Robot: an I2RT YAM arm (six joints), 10 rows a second.
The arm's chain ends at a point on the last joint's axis. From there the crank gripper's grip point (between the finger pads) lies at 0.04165 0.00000 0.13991 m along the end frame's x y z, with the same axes.
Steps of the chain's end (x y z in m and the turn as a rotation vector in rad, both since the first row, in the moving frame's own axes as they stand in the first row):
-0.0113, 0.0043, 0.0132, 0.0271, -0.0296, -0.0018
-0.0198, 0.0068, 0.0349, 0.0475, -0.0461, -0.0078
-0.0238, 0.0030, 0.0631, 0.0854, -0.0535, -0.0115
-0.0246, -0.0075, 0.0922, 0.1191, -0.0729, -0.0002
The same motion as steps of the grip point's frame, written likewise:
-0.0155, 0.0004, 0.0143, 0.0271, -0.0296, -0.0018
-0.0263, -0.0002, 0.0365, 0.0475, -0.0461, -0.0078
-0.0314, -0.0095, 0.0646, 0.0854, -0.0535, -0.0115
-0.0349, -0.0243, 0.0939, 0.1191, -0.0729, -0.0002

